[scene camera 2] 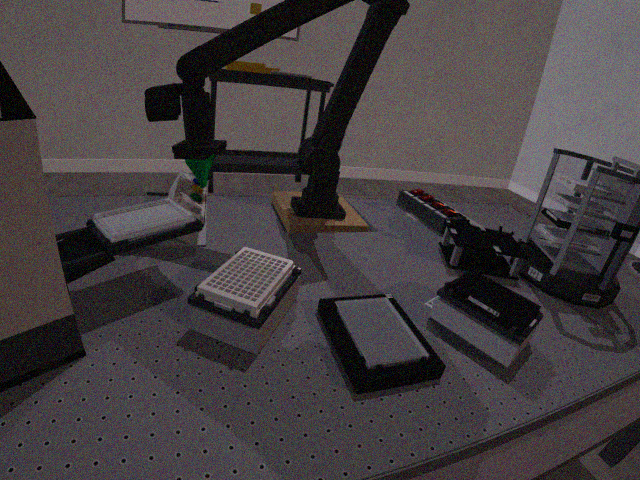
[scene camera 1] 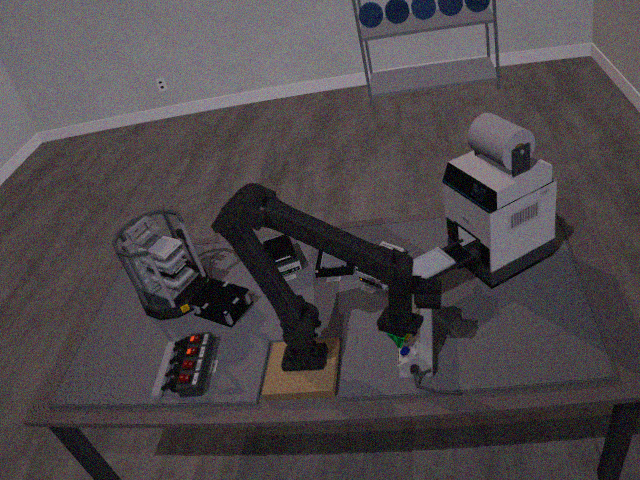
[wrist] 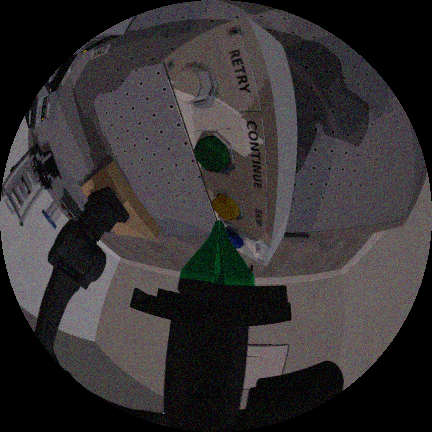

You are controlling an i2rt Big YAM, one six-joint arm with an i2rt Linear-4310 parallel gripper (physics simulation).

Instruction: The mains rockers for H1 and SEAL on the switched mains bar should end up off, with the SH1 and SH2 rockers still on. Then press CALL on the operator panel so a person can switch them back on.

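Frame: origin at the arm's base, x ahead, y right, z down, level; millimetres.
Seen in the pictures: gripper, fingertip midpoint: (scene camera 2: 203, 187) (scene camera 1: 400, 346) (wrist: 217, 223); arm's base, link origin: (scene camera 2: 317, 210) (scene camera 1: 305, 359) (wrist: 107, 203).
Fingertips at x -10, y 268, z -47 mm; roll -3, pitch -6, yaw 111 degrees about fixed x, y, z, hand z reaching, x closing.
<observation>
Pixels of each thing's top centre, then the offset from my fingertips to it. "pt": a spot on its surface instead.
- switched mains bar, surface spot: (scene camera 2: 421, 212) pt dx +14, dy -563, dz +42 mm
- operator panel, top centre: (wrist: 249, 197) (scene camera 2: 185, 184) (scene camera 1: 413, 324) dx +53, dy +37, dz -23 mm
- white instrument, top centre: (scene camera 1: 496, 123) dx +416, dy +302, dz -395 mm
- clear plate carousel, top centre: (scene camera 2: 613, 156) (scene camera 1: 145, 225) dx +332, dy -781, dz -232 mm
- white well plate, top centre: (scene camera 2: 249, 273) dx +368, dy -66, dz -9 mm
- black-framed plate, top centre: (scene camera 2: 379, 326) (scene camera 1: 334, 253) dx +449, dy -232, dz +31 mm
The switched mains bar (scene camera 1: 199, 374) (scene camera 2: 421, 212) stands left of the arm base in scene camera 1. Its two back rockers (scene camera 1: 193, 338) (scene camera 1: 191, 351) glow bright orange; the two front rockers (scene camera 1: 187, 364) (scene camera 1: 184, 378) are duller red. Their labels are not readable. The operator panel (scene camera 1: 425, 335) (wrist: 286, 125) is under the arm, with white, green (wrist: 213, 153), yellow (wrist: 226, 207) and blue (wrist: 235, 239) (scene camera 1: 404, 350) buttons. RETRY and CONTINUE are readable; the blue button's label is not. My gripper (wrist: 217, 223) (scene camera 1: 401, 345) (scene camera 2: 205, 185) is shut and empty, its green tips close to the blue button; contact is unclear.
A white instrument (scene camera 1: 522, 222) with an extended plate tray stands right of the panel in scene camera 1. A clear plate carousel (scene camera 1: 149, 284) (scene camera 2: 560, 258) stands behind the mains bar. A white well plate (scene camera 2: 245, 279) and a black-framed plate (scene camera 2: 382, 330) lie on the perforated deck. A cable runs beside the panel.
</observation>
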